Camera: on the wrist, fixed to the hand. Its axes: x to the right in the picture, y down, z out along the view.
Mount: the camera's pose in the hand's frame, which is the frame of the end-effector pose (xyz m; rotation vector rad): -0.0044 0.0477 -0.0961 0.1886 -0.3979 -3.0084
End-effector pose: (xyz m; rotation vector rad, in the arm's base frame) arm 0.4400 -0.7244 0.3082 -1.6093 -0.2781 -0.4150
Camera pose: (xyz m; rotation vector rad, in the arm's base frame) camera 0.4467 -0.8236 0.2677 -0.3007 2.3640 1.6546
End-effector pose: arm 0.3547 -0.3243 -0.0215 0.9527 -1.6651 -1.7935
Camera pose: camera 0.4275 -0.3872 0.0261 -1.2125 -0.5293 0.6426
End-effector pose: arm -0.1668 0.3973 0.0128 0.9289 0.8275 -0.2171
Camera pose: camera -0.1975 0.5002 0.0145 0.9939 -1.0347 2.7140
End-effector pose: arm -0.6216 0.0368 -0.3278 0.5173 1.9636 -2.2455
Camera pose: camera -0.5857 0.1228 -0.3811 1.6428 -0.3355 0.3542
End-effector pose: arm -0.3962 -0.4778 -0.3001 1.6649 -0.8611 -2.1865
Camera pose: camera -0.3113 -0.5417 -0.2843 -0.4947 -1.0418 0.4774
